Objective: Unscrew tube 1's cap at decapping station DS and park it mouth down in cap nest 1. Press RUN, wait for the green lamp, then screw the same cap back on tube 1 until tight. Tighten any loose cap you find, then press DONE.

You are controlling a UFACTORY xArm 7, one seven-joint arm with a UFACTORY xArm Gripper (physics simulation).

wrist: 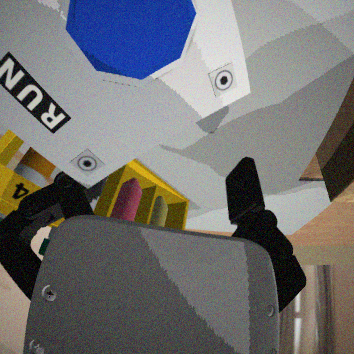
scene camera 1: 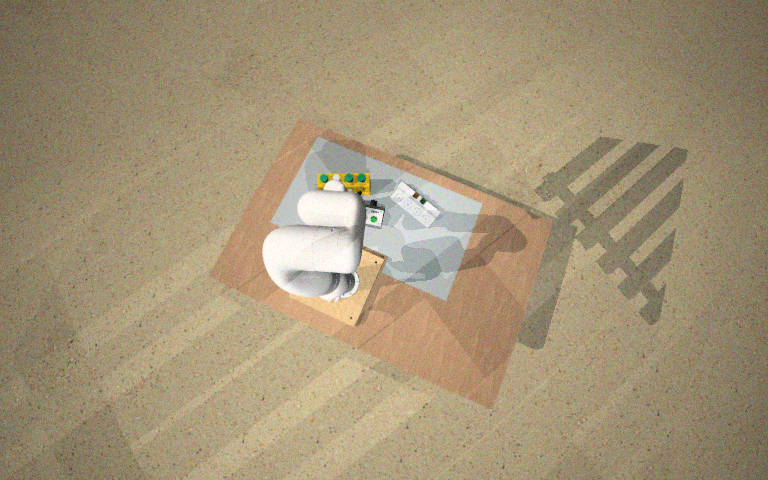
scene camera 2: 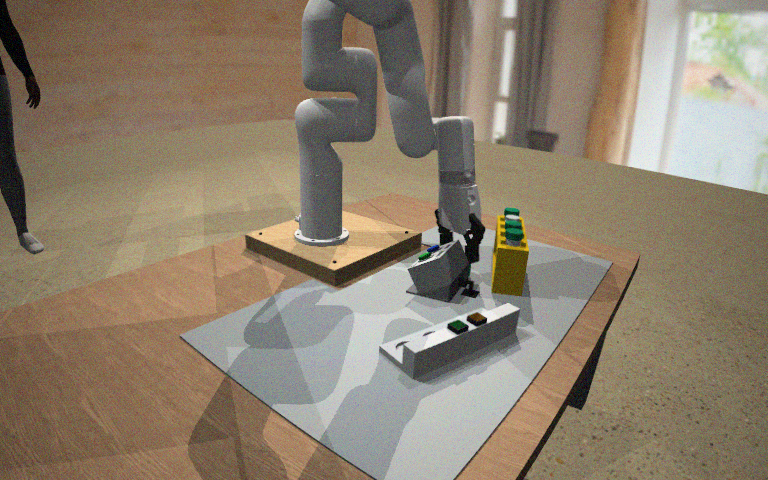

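My gripper is open and empty. It hangs low behind the grey control box, between it and the yellow rack. The blue RUN button is large in the wrist view. The green button is on the same sloped face. The rack holds several tubes, with green caps and one white top. A green item stands behind the box beside a black fixture; it is partly hidden. Tube 1's cap state cannot be told.
A white block with round marks stands on the grey mat. It bears a dark green square and a dark amber square. The arm's wooden base plate is at the back left.
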